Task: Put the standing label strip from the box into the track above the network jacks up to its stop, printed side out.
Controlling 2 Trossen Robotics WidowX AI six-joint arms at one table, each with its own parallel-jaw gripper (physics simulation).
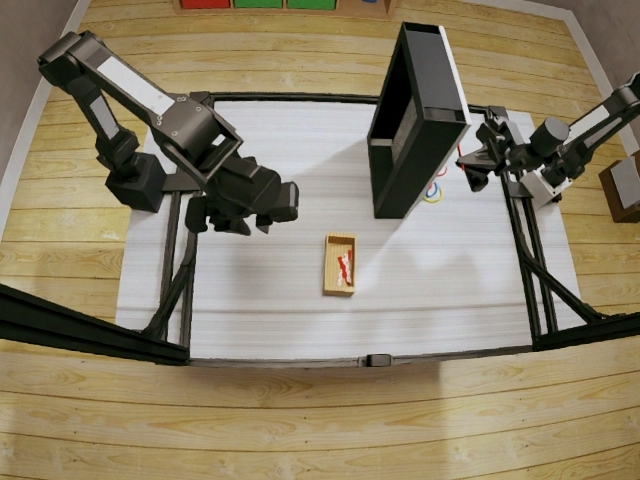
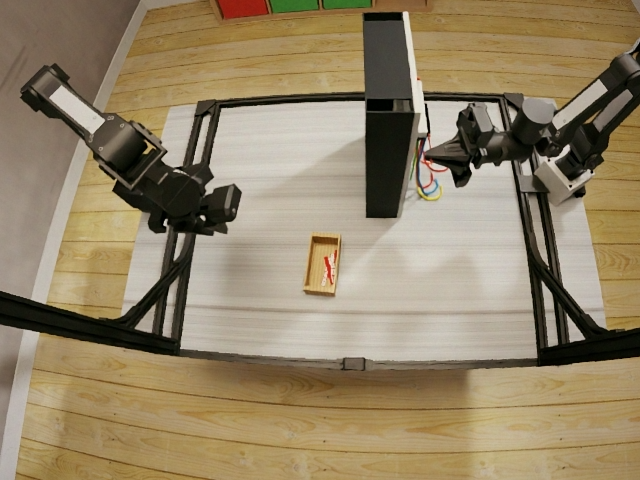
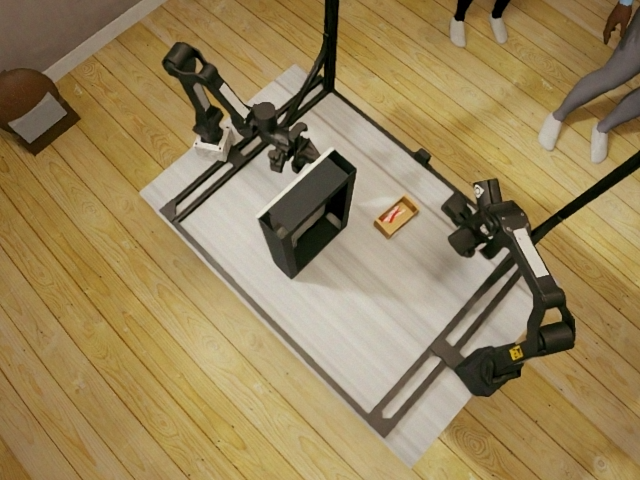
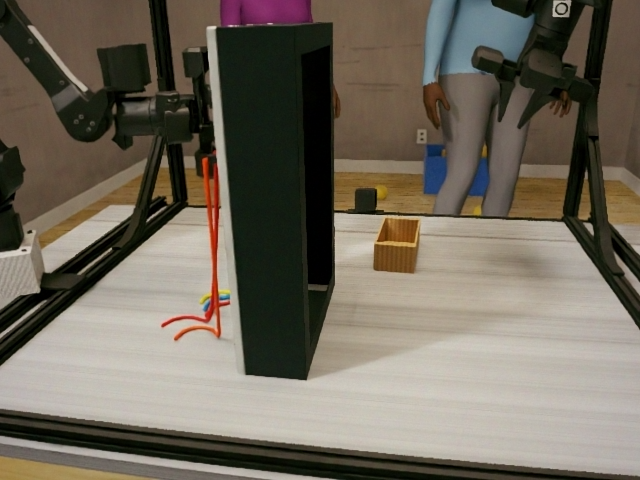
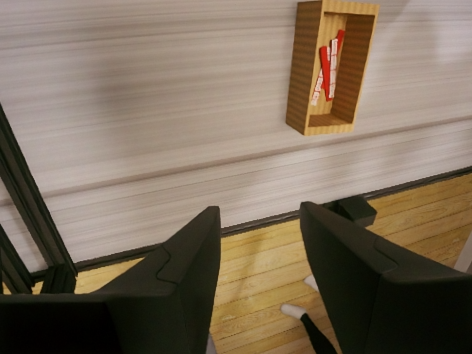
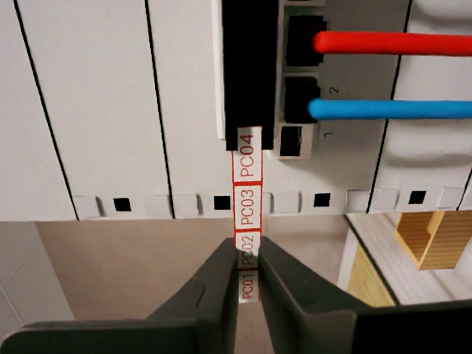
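Seen in the pictures: left gripper, fingertip midpoint: [image 1: 258, 232] [image 2: 220, 233] [image 3: 459, 227] [image 4: 508, 125] [image 5: 259, 214]; right gripper, fingertip midpoint: [image 1: 456, 162] [image 2: 425, 155] [image 6: 245, 247]; left arm's base, origin of the base link: [image 1: 129, 169] [image 3: 490, 370]; right arm's base, origin of the base link: [image 1: 552, 175] [image 2: 570, 166] [image 3: 212, 135].
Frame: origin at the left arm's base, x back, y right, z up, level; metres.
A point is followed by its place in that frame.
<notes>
A white label strip [image 6: 247, 205] {x -0.709, y -0.084, z 0.155 m} with red borders, reading PC01 to PC04, is held upright by my right gripper [image 6: 245, 247] {x -0.702, y -0.056, z 0.155 m} [image 2: 428, 156] {x -0.702, y -0.056, z 0.155 m}, shut on its PC01/PC02 end, print showing. Its PC04 end sits in the lower mouth of the black track [image 6: 250, 75] {x -0.700, y -0.122, z 0.154 m}, its side borders passing behind the track's lips. Most of the track is empty black. The jacks [image 6: 290, 141] {x -0.676, y -0.087, z 0.136 m} run beside it. My left gripper [image 5: 259, 214] {x -0.356, y 0.144, z 0.115 m} [image 4: 510, 122] {x -0.356, y 0.144, z 0.115 m} is partly open and empty, high above the table. The wooden box [image 1: 332, 263] {x -0.507, y 0.101, z -0.122 m} [image 4: 395, 257] {x -0.513, y 0.038, z -0.097 m} holds several red and white strips [image 5: 327, 70] {x -0.536, y 0.108, z -0.118 m}.
The tall dark housing [image 1: 413, 170] {x -0.625, y -0.041, z 0.117 m} [image 4: 268, 206] {x -0.585, y -0.292, z 0.097 m} stands on the table, its white front panel towards my right arm. A red cable [image 6: 390, 44] {x -0.700, y -0.129, z 0.119 m} and a blue cable [image 6: 390, 109] {x -0.703, y -0.113, z 0.115 m} stick out of the jacks close to the track. More cables hang to the table.
</notes>
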